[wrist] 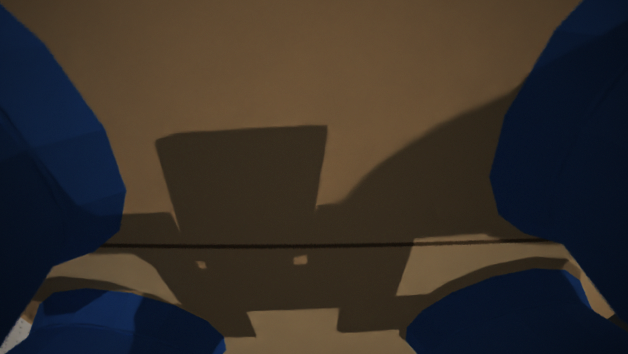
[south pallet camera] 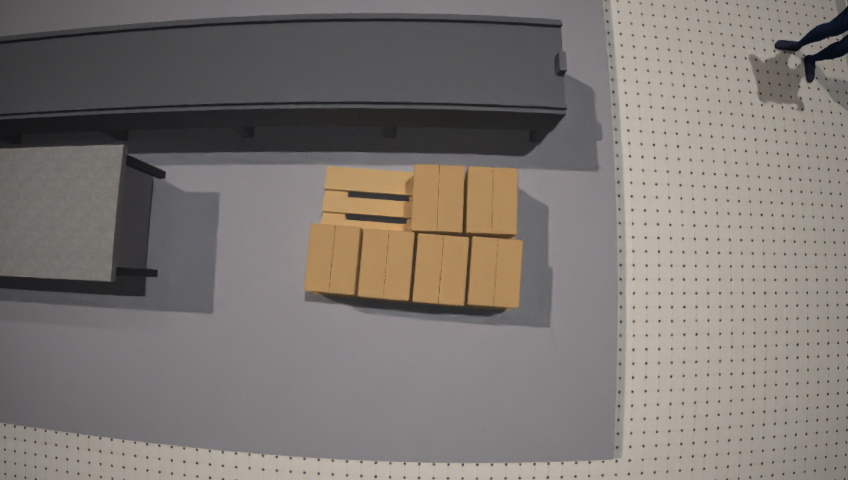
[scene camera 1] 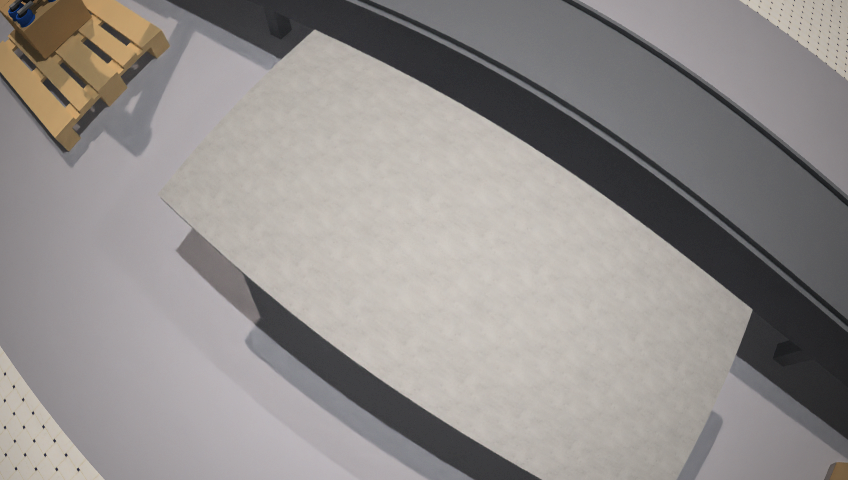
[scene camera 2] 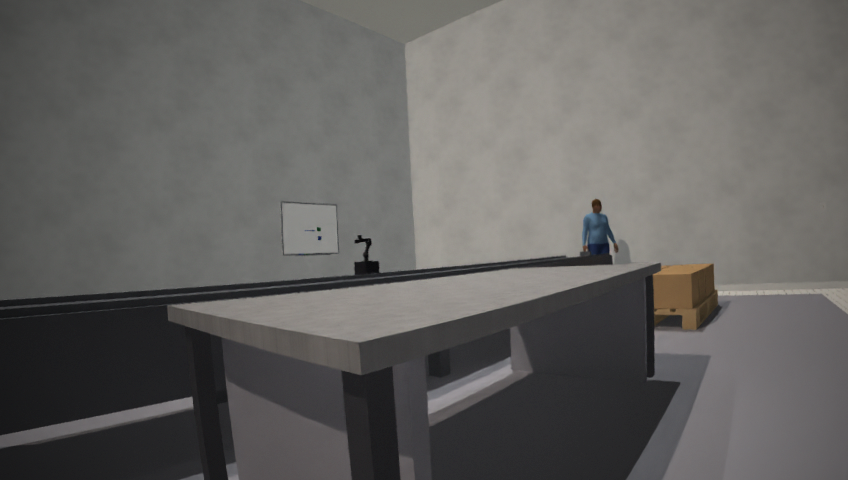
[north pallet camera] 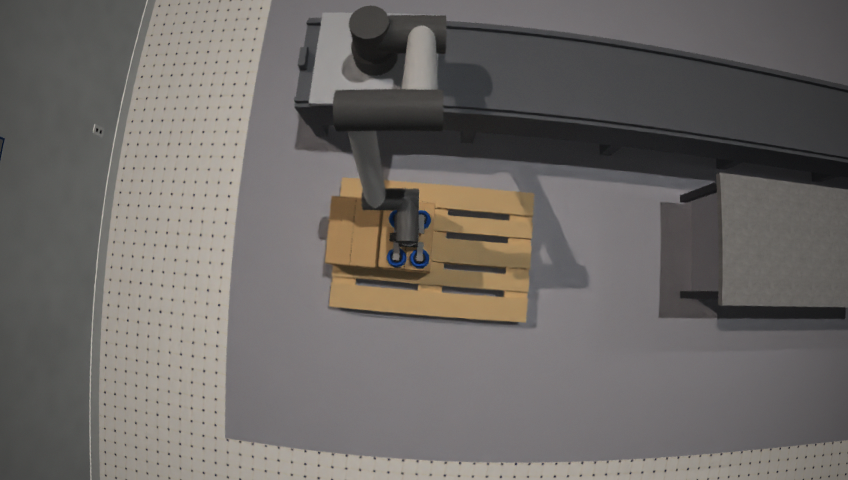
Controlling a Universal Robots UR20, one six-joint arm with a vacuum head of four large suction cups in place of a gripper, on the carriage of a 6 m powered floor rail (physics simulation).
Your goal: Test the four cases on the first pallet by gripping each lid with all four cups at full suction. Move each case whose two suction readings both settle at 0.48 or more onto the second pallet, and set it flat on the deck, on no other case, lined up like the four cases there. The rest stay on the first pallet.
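Frame: origin at the arm's base, x ahead, y left, z up, level; millimetres.
Seen in the pictures: end effector, tool point: (wrist: 309, 235) (scene camera 1: 39, 7).
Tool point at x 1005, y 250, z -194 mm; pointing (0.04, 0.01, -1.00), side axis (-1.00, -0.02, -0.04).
Observation:
A point is followed by its place in that frame.
My gripper (scene camera 1: 22, 14) (north pallet camera: 408, 239) @(y 250, x 1005, z -194 mm) (wrist: 310, 200) @(y 250, x 1005, z -194 mm), the head with blue cups, rests on a brown case's lid (wrist: 280, 65) @(y 175, x 1011, z -175 mm), cups pressed against it. It appears shut on this case (scene camera 1: 59, 29) @(y 377, x 1002, z -330 mm), which stands on the first pallet (scene camera 1: 41, 110) @(y 709, x 1397, z -426 mm) (north pallet camera: 476, 304) @(y 666, x 1347, z -426 mm). The cups' undersides are hidden. Another case (north pallet camera: 352, 228) @(y -69, x 962, z -180 mm) stands close beside it at the pallet's left end. On the second pallet (south pallet camera: 364, 179) @(y 5294, x 619, z -425 mm), a front row of several cases (south pallet camera: 386, 265) @(y 5468, x 1156, z -180 mm) fills the long side. Two more cases (south pallet camera: 426, 196) @(y 5680, x 767, z -178 mm) (south pallet camera: 504, 199) @(y 6118, x 773, z -178 mm) stand in the back row's right half, aligned with it. The back-left deck shows bare slats.
A grey table (scene camera 1: 446, 237) @(y 2925, x 890, z -40 mm) (scene camera 2: 446, 291) @(y 2675, x 977, z -40 mm) (north pallet camera: 785, 237) @(y 2605, x 867, z -40 mm) (south pallet camera: 56, 214) @(y 3480, x 919, z -39 mm) stands between the pallets. The long dark rail (north pallet camera: 595, 83) (south pallet camera: 297, 65) runs behind them. The arm's carriage (north pallet camera: 333, 77) @(y -228, x 138, z -1 mm) is at its left end. A person (scene camera 2: 596, 231) (south pallet camera: 824, 44) stands beyond the second pallet.

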